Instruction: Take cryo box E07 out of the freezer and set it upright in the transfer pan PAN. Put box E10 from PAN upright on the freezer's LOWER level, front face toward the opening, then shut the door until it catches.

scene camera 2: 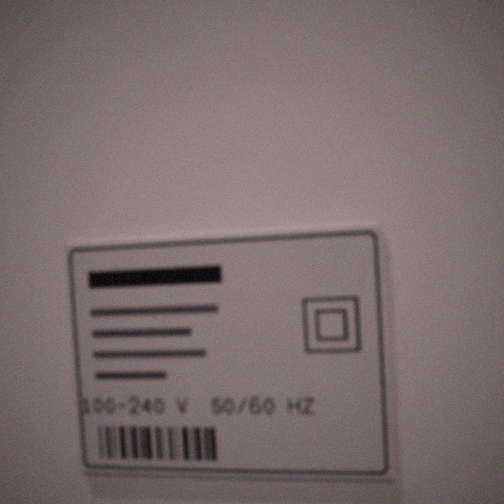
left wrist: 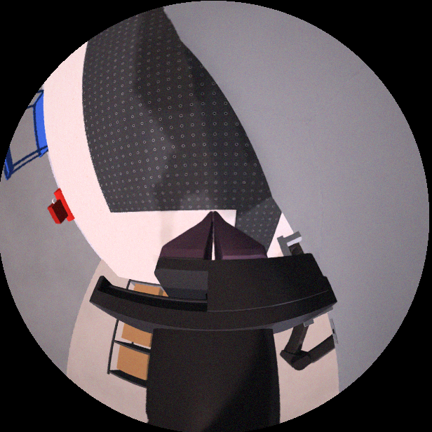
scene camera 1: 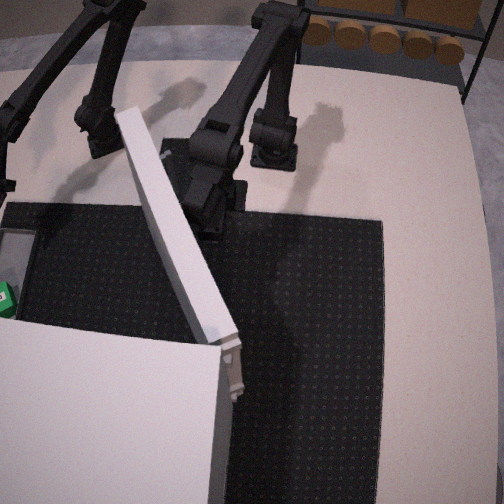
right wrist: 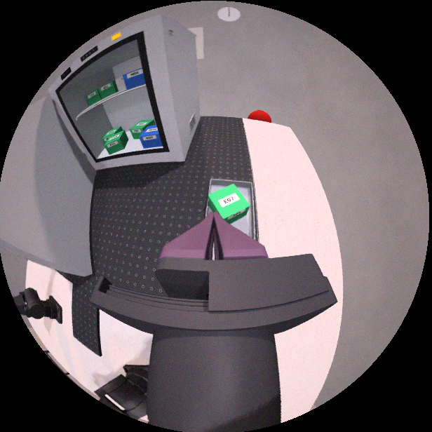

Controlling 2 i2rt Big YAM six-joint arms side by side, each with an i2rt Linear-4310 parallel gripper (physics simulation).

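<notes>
The freezer point(scene camera 1: 110, 410) point(right wrist: 181, 100) has its door point(scene camera 1: 175, 235) point(left wrist: 330, 150) point(right wrist: 62, 200) partly open. Box E07 point(scene camera 1: 6, 299) point(right wrist: 229, 201), green with its lid label up, stands upright and turned at an angle in the pan point(scene camera 1: 28, 280) point(right wrist: 255, 215). A green box point(right wrist: 116, 142) stands upright at the front of the lower level, label toward the opening; the small label seems to read E10. My left gripper point(left wrist: 213, 216) is shut and empty, by the door's outer side; its tips are hidden in scene camera 1. My right gripper point(right wrist: 213, 217) is shut and empty, on the near side of E07.
Other green boxes and a blue box point(right wrist: 151, 137) share the lower level; green boxes and a blue box point(right wrist: 134, 78) stand on the upper shelf. The door handle point(left wrist: 290, 242) shows beside my left gripper. A dark perforated mat point(scene camera 1: 325, 325) lies underneath. Scene camera 2 shows a rating label point(scene camera 2: 260, 370).
</notes>
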